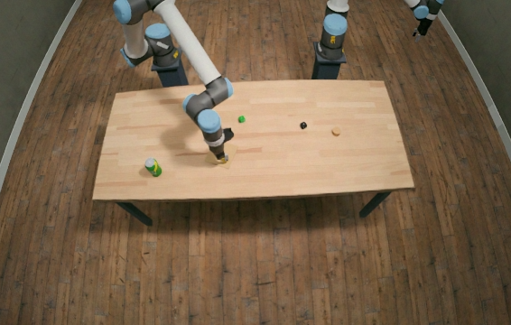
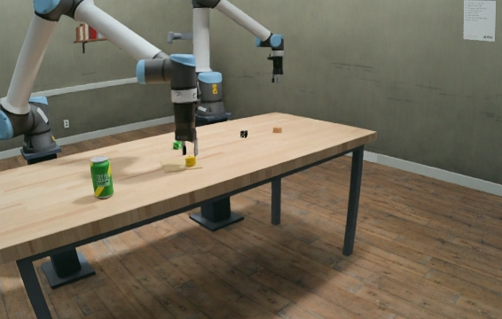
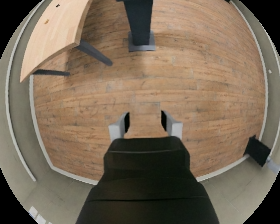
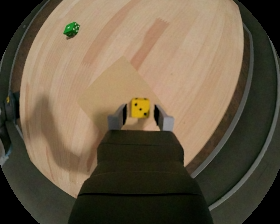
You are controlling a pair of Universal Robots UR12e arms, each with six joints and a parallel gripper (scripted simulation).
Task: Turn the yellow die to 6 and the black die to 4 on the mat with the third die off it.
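Now: the yellow die 4 cm below my right hand. Round my right hand: black die 43 cm to the left, 19 cm behind, 4 cm below; green die 24 cm behind, 9 cm to the left, 4 cm below; tan mat 6 cm below, 4 cm behind, 2 cm to the right.
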